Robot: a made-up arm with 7 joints.
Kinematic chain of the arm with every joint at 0, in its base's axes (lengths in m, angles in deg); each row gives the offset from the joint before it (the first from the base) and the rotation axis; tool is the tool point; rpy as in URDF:
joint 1: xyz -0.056 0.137 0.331 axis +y
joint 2: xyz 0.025 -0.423 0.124 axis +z
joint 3: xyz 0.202 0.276 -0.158 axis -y
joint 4: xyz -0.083 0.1 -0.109 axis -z
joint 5: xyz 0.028 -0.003 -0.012 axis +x
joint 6: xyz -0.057 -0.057 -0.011 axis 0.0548 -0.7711 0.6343
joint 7: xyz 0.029 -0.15 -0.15 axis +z
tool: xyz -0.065 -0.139 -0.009 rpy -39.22 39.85 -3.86
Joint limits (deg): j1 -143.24..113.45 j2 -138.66..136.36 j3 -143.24..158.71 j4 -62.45..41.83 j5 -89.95..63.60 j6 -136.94..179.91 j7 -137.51..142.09
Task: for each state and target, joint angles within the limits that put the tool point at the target. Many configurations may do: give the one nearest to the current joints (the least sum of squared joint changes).
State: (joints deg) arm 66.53 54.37 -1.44 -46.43 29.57 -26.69 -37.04
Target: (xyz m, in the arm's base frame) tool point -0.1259 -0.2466 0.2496
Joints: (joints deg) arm 52.03 50.11 -21.81 -52.94 3.35 -57.28 -31.31
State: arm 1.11 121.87 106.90 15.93 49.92 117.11 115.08
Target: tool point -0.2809 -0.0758 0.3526
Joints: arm -8.69 93.90 91.42 13.64 62.99 87.43 113.15
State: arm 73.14 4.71 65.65 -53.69 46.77 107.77 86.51
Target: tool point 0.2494 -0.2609 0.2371
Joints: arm 30.14 -43.03 63.88 -27.15 63.60 133.61 75.65
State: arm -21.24 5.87 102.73 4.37 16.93 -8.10 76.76
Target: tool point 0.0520 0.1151 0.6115
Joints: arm -29.82 41.84 111.02 -5.42 6.38 13.16 87.06
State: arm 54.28 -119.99 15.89 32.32 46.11 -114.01 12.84
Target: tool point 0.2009 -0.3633 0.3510
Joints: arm 23.27 -129.69 -16.54 4.79 43.89 -136.94 3.02
